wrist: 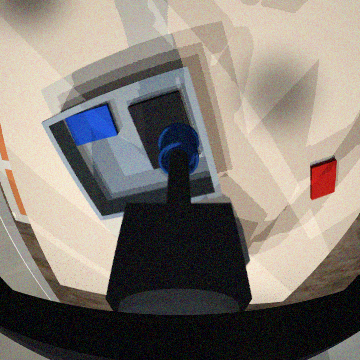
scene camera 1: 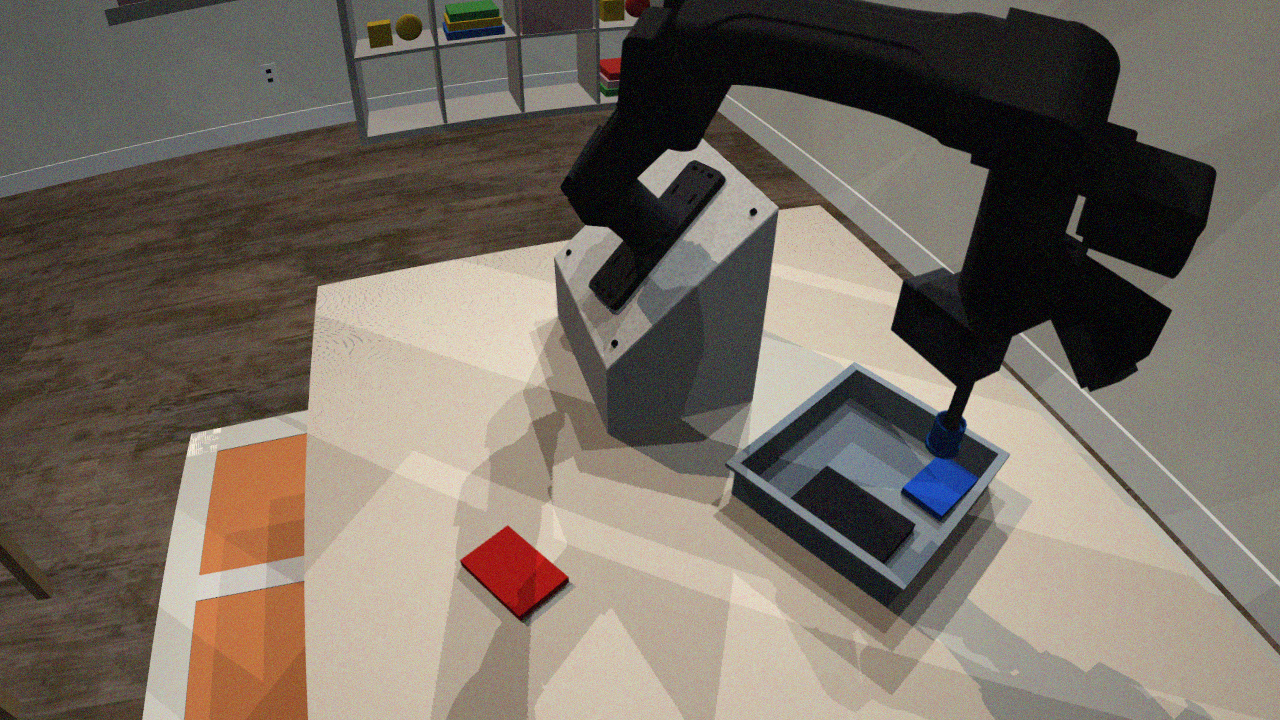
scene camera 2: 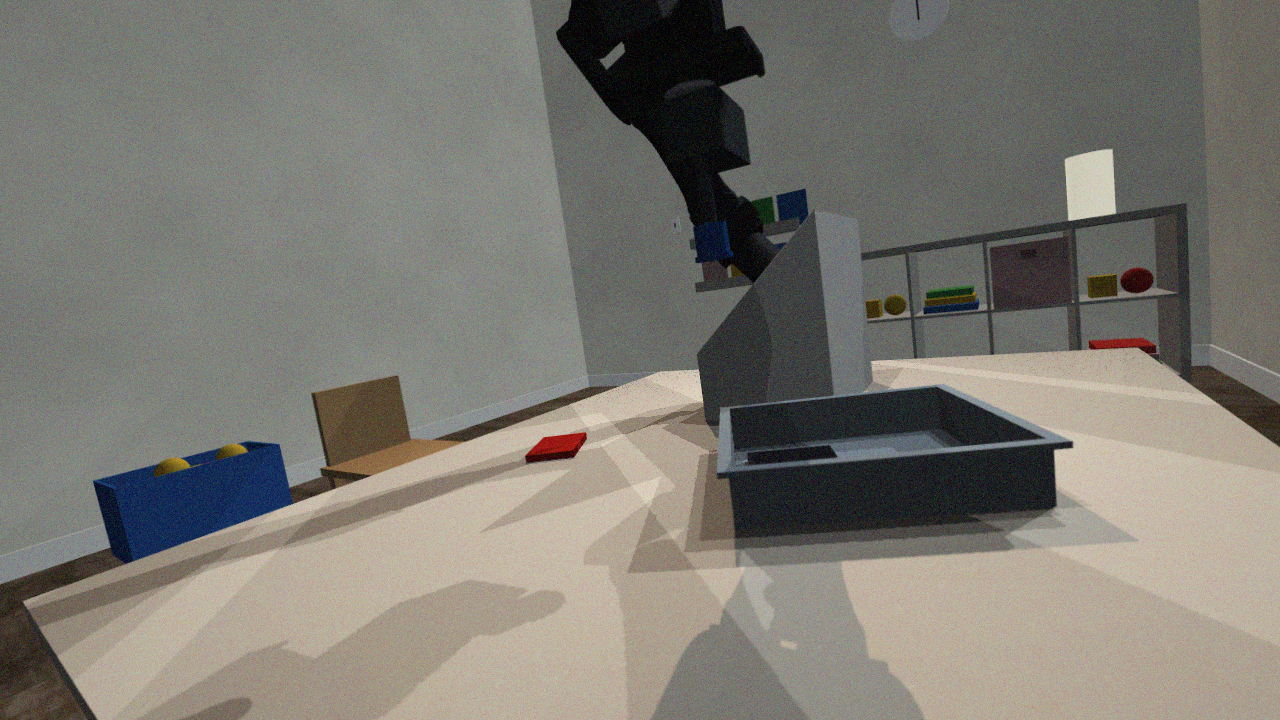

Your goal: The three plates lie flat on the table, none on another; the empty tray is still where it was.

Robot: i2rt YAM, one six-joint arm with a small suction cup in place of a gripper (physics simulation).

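Where they show: end effector, tool point: [wrist: 178,140] [scene camera 1: 941,445] [scene camera 2: 714,259]; arm's base, origin of the base link: [scene camera 1: 658,235] [scene camera 2: 781,279].
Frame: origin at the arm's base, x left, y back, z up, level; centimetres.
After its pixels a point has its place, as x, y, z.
A red plate [scene camera 1: 514,570] @(-28.1, -24.0, -17.9) [scene camera 2: 556,446] @(-27.3, -25.1, -17.9) [wrist: 323,179] @(-27.9, -24.0, -17.9) lies flat on the table [scene camera 1: 402,510] @(-36.7, -11.0, -18.8) [scene camera 2: 429,555] @(-21.6, -52.8, -18.8), left of the tray in scene camera 1. The grey tray [scene camera 1: 810,528] @(-0.4, -34.1, -15.5) [scene camera 2: 895,490] @(14.3, -40.9, -16.6) [wrist: 206,142] @(-0.9, -33.9, -13.8) stands on the table. Inside it, apart from each other, lie a black plate [scene camera 1: 853,512] @(6.4, -33.5, -17.5) [scene camera 2: 791,454] @(4.6, -29.6, -17.5) [wrist: 155,117] @(7.0, -36.4, -17.5) and a smaller blue plate [scene camera 1: 938,486] @(17.7, -35.6, -17.6) [wrist: 92,124] @(17.9, -35.7, -17.6). The blue plate does not show in scene camera 2. My suction cup [scene camera 1: 945,436] [scene camera 2: 713,242] [wrist: 178,148] is off and holds nothing. It hangs above the tray and covers part of the black plate in the wrist view.
The arm's grey wedge-shaped base [scene camera 1: 729,331] @(2.9, -12.0, -7.0) [scene camera 2: 845,304] @(8.8, -1.6, -4.7) stands beside the tray. A white board with orange panels [scene camera 1: 255,501] adjoins the table's left edge in scene camera 1. A blue box [scene camera 2: 196,501], a wooden chair [scene camera 2: 362,420] and a shelf unit [scene camera 2: 1186,295] stand beyond the table.
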